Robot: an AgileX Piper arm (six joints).
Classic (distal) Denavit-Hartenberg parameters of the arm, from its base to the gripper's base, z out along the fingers. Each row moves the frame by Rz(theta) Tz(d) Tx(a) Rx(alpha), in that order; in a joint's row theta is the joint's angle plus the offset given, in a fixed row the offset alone. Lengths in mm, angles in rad.
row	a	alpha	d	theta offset
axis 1	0.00	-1.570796	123.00	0.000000
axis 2	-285.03	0.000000	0.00	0.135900
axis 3	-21.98	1.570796	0.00	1.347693
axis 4	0.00	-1.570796	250.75	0.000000
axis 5	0.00	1.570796	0.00	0.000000
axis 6	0.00	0.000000	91.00	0.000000
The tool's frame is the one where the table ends.
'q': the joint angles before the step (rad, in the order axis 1, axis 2, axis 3, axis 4, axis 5, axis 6). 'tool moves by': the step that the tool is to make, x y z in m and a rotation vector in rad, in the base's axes. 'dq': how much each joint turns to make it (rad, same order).
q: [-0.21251 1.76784 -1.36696 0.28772 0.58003 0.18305]
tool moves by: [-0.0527 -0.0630 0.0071 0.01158 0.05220 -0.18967]
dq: [-0.20211 -0.11016 0.10395 -0.01790 0.05989 0.01131]
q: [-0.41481 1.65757 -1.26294 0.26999 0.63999 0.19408]
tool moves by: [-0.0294 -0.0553 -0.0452 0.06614 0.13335 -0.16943]
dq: [-0.17258 0.07018 0.06609 -0.01039 0.01196 0.00467]
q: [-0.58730 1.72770 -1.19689 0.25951 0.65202 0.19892]
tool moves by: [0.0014 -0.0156 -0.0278 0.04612 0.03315 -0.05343]
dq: [-0.03511 0.07908 0.00089 0.02546 -0.02747 -0.00005]
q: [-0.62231 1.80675 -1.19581 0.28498 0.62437 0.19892]
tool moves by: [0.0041 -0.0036 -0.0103 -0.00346 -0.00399 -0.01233]
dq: [-0.00006 0.03137 0.00006 0.00601 -0.03824 -0.00015]
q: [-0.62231 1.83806 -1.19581 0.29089 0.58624 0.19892]
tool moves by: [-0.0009 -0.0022 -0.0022 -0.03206 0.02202 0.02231]
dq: [-0.00007 0.00518 -0.00015 -0.04481 -0.00605 -0.00003]
